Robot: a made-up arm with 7 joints.
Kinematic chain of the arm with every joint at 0, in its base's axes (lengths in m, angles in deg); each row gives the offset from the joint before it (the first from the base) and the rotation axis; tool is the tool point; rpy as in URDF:
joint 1: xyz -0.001 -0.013 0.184 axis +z
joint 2: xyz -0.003 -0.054 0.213 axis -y
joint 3: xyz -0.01 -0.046 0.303 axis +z
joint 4: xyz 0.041 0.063 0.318 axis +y
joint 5: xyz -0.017 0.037 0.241 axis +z
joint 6: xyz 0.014 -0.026 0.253 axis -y
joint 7: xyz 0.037 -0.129 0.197 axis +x
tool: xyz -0.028 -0.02 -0.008 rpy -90 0 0
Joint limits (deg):
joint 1: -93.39..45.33
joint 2: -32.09..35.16
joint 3: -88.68..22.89
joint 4: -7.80..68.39
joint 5: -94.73..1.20
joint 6: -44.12..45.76
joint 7: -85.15..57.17
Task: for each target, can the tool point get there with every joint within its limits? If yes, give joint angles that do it. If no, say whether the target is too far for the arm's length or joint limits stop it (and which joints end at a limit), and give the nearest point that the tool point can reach.
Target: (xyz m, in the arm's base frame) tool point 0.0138 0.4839 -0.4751
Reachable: no: joint limits stop it (at a limit: joint 1, joint 2, joint 3, joint 4, joint 5, joint 6, joint 7) | nearest point 0.5715 0.7294 0.6514 | short by 1.281 m
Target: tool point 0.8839 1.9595 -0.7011
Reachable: no: too far | nearest point 0.5827 0.7452 0.6661 | short by 1.853 m
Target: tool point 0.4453 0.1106 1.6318
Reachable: yes | joints 23.00 -16.30 -32.70 17.33 -85.79 8.40 45.16
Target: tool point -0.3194 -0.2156 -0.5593
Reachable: no: joint limits stop it (at a limit: joint 1, joint 2, joint 4, joint 5, joint 6, joint 7) | nearest point -0.3511 -0.9294 0.6483 | short by 1.403 m
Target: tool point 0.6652 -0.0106 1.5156
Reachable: yes | joints -0.40 -20.73 -1.63 35.13 -63.64 38.74 -24.43
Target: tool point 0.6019 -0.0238 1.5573
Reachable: yes | joints 10.25 -21.04 -46.71 24.46 -60.59 37.88 13.53
